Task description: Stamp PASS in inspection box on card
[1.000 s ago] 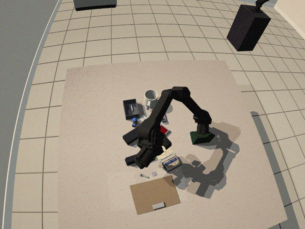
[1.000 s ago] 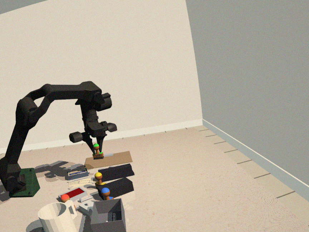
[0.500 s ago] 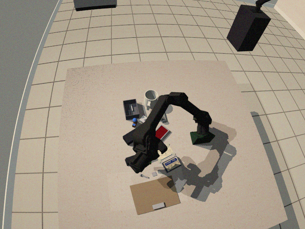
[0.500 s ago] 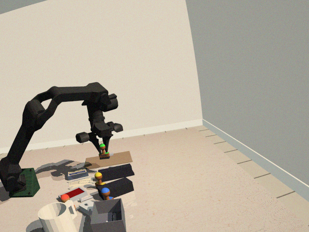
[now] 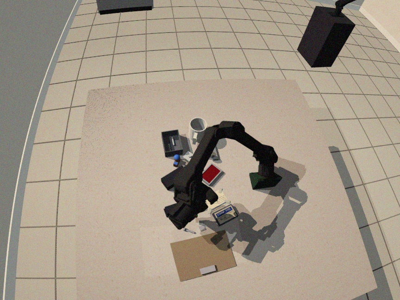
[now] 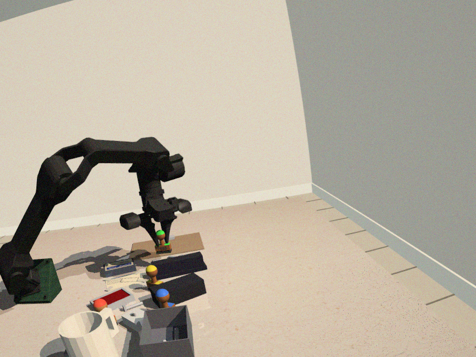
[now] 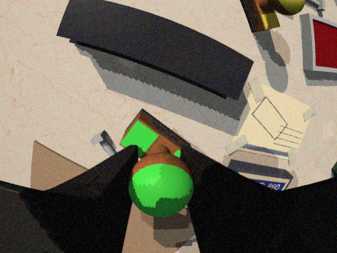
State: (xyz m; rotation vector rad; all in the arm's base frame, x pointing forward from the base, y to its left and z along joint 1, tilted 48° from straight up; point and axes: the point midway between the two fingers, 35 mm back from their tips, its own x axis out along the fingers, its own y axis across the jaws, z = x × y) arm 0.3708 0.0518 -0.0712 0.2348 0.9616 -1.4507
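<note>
The green stamp lies right at my gripper tip. The rest, counted from my gripper tip: cream card 120 mm behind, 70 mm below, 50 mm to the right; then yellow stamp 130 mm to the right, 50 mm below, 30 mm behind; then blue-labelled tin 140 mm behind, 50 mm below, 30 mm to the left.
</note>
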